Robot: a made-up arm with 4 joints. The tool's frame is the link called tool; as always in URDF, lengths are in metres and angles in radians. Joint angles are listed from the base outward.
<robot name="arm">
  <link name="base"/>
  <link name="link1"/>
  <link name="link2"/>
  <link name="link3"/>
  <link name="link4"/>
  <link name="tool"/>
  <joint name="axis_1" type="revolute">
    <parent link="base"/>
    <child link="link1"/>
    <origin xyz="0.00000 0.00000 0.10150"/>
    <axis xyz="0 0 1"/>
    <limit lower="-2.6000" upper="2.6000"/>
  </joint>
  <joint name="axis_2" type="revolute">
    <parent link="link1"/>
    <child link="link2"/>
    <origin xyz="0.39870 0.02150 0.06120"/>
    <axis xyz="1 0 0"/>
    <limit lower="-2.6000" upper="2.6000"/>
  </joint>
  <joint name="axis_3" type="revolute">
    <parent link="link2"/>
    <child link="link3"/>
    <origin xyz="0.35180 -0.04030 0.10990"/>
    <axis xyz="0 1 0"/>
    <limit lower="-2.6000" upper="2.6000"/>
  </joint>
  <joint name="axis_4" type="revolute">
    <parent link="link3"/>
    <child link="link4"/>
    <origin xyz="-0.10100 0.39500 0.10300"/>
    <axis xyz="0 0 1"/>
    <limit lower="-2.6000" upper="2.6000"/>
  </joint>
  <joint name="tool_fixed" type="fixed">
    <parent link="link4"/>
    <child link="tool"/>
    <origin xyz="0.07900 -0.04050 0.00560"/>
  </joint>
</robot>
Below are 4 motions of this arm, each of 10 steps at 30 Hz.
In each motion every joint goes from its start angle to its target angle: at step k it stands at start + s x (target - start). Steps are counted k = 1, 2, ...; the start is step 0. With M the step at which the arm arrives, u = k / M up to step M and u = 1 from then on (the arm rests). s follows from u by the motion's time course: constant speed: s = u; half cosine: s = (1 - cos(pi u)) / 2; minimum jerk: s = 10 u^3 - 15 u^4 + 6 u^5.
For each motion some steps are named. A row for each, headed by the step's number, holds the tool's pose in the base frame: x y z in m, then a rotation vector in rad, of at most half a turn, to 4 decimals.
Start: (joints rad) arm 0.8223 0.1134 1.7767 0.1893
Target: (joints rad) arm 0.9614 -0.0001 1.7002 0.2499
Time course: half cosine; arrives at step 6
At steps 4, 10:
4: 0.2351 0.8991 0.2805 -0.5900 1.7017 0.8724
10: 0.1999 0.9093 0.2729 -0.6215 1.6723 0.8920

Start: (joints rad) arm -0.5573 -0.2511 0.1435 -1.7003
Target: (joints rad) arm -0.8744 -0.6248 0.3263 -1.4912
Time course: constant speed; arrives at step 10
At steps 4, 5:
4: 0.7260 -0.1100 0.2820 -0.5733 0.0146 -2.2958
5: 0.7279 -0.1326 0.2708 -0.6265 0.0298 -2.3050

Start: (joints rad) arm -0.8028 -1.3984 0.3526 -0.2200
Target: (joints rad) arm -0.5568 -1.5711 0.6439 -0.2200
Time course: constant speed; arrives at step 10
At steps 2, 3, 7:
2: 0.7506 -0.3164 -0.1018 -1.3493 0.7400 -1.0796
3: 0.7572 -0.3038 -0.1064 -1.3660 0.7492 -1.0794
7: 0.7810 -0.2532 -0.1235 -1.4341 0.7787 -1.0855

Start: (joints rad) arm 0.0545 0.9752 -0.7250 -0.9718
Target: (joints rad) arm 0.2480 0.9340 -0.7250 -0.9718
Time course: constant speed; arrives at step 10
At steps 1, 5, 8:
1: 0.6048 0.1083 0.4571 1.2036 -0.1212 -1.1436
5: 0.5939 0.1595 0.4563 1.1850 -0.0845 -1.0721
8: 0.5829 0.1973 0.4557 1.1711 -0.0580 -1.0180

